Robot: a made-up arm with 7 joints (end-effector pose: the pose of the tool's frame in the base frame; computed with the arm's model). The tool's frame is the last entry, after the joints. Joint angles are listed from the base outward.
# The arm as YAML. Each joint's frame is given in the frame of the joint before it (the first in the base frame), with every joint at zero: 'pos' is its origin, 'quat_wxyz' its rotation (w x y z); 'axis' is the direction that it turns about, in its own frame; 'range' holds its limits. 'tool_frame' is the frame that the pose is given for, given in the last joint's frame.
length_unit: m
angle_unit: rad
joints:
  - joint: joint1
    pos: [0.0, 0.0, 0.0]
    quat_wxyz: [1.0, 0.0, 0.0, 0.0]
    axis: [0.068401, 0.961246, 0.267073]
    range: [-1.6, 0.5]
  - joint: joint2
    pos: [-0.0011, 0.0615, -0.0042]
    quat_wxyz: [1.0, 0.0, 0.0, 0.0]
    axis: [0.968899, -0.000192, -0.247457]
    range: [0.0, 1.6]
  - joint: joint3
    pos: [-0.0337, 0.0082, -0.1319]
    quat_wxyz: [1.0, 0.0, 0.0, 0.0]
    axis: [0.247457, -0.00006, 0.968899]
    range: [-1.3, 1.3]
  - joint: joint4
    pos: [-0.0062, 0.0, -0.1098]
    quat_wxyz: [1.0, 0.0, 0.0, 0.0]
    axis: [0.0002, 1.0, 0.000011]
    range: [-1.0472, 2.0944]
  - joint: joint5
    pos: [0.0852, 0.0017, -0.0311]
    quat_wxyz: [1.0, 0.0, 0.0, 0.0]
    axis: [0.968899, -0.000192, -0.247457]
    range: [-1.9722, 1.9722]
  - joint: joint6
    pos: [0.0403, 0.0, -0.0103]
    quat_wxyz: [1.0, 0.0, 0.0, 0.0]
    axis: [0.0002, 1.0, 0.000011]
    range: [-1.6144, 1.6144]
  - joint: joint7
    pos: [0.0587, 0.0, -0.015]
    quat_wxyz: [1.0, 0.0, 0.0, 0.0]
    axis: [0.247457, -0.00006, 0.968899]
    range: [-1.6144, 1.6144]
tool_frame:
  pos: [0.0, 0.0, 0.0]
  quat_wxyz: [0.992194, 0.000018, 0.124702, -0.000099]
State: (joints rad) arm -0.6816 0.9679 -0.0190 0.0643 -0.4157 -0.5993 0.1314
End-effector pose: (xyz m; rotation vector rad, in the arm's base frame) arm 0.2799 0.2180 -0.0262 0.4352 -0.9975 -0.0819
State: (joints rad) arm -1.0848 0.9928 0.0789 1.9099 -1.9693 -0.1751 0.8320
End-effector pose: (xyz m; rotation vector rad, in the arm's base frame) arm 0.2319 0.3871 -0.1625 -1.4706 0.2434 2.1066
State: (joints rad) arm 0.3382 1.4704 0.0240 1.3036 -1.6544 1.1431 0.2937
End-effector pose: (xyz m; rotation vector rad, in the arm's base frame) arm -0.0361 0.4540 -0.0889 -0.4421 1.5292 1.6614
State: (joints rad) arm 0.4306 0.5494 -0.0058 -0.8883 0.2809 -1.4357 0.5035
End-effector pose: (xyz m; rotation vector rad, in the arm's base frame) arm -0.0156 0.1152 -0.1150 0.0091 -1.5961 -0.3718
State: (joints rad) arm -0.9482 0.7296 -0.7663 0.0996 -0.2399 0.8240 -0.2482
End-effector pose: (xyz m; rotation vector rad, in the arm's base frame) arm 0.3363 0.1041 -0.1671 0.8717 0.6149 -0.5663
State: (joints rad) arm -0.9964 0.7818 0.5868 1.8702 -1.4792 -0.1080 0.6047
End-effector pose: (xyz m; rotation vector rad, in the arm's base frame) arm 0.2601 0.3138 -0.2426 -1.4417 0.5527 1.7561
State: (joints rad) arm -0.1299 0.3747 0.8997 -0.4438 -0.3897 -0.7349 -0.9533
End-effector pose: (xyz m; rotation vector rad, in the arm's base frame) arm 0.0894 0.2504 -0.0941 0.9783 -0.9427 -0.2704
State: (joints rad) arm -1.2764 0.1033 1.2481 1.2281 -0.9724 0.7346 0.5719
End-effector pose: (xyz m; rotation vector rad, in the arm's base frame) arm 0.4065 0.0515 -0.1794 -1.7255 1.0845 0.1490
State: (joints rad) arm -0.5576 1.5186 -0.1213 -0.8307 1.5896 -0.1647 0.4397
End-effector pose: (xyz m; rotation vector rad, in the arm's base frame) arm 0.1806 0.1434 0.0165 -2.2967 1.9799 -0.0191
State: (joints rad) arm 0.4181 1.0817 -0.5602 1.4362 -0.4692 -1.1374 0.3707
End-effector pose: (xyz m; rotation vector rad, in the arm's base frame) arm -0.0974 0.4059 -0.1902 1.1920 0.7845 0.1491
